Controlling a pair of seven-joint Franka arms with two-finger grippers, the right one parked.
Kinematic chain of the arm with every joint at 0, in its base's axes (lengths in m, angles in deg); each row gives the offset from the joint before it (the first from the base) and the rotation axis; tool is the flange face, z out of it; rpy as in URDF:
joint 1: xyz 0 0 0.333 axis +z
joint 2: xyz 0 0 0 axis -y
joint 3: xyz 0 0 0.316 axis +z
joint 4: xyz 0.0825 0 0 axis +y
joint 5: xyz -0.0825 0 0.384 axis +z
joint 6: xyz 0 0 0 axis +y
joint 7: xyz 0.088 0 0 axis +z
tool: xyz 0 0 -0.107 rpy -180 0 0
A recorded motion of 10 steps. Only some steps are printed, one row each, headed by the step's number.
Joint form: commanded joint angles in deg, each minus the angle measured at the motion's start. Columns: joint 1, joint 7, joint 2, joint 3, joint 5, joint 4, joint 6.
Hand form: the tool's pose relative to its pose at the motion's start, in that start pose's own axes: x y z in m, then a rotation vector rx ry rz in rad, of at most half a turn. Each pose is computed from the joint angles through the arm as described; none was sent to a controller.
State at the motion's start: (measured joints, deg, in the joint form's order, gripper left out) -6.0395 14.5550 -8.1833 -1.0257 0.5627 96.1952 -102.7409
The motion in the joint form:
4: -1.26 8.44 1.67 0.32 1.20 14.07 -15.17
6: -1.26 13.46 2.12 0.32 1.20 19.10 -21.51
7: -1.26 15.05 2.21 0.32 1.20 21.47 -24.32
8: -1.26 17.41 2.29 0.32 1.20 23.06 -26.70
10: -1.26 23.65 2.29 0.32 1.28 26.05 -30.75
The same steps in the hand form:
4: -0.0160 0.0060 0.0765 0.0026 0.0523 -0.1194
6: -0.0235 0.0046 0.1030 -0.0123 0.0805 -0.2045
7: -0.0280 0.0037 0.1167 -0.0177 0.0886 -0.2311
8: -0.0305 0.0032 0.1248 -0.0262 0.1020 -0.2714
10: -0.0366 0.0020 0.1418 -0.0403 0.1173 -0.3777

